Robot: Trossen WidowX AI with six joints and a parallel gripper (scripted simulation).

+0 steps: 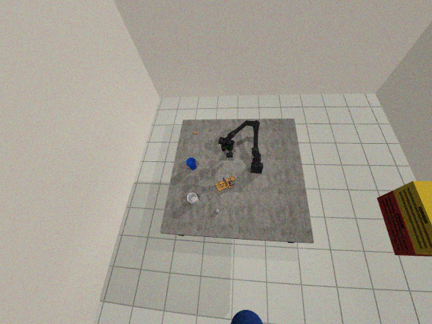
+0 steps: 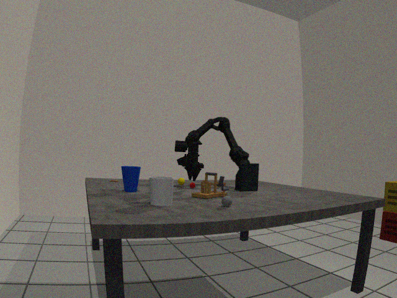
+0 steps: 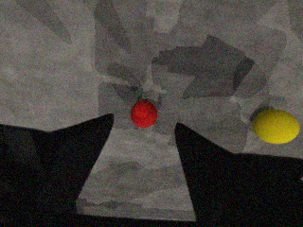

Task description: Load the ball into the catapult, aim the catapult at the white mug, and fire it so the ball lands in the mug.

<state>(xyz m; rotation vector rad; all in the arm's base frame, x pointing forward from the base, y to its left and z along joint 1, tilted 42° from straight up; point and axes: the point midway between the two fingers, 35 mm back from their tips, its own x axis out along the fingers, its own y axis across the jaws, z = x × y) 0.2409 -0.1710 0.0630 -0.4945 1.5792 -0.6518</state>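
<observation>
My gripper tip is 30 mm above the red ball. The rest, counted from my gripper tip: blue cup (380 mm ahead, 130 mm to the left, 10 mm below); then wooden catapult (320 mm to the left, 30 mm ahead, 10 mm above); then yellow ball (170 mm to the right, 20 mm below).
</observation>
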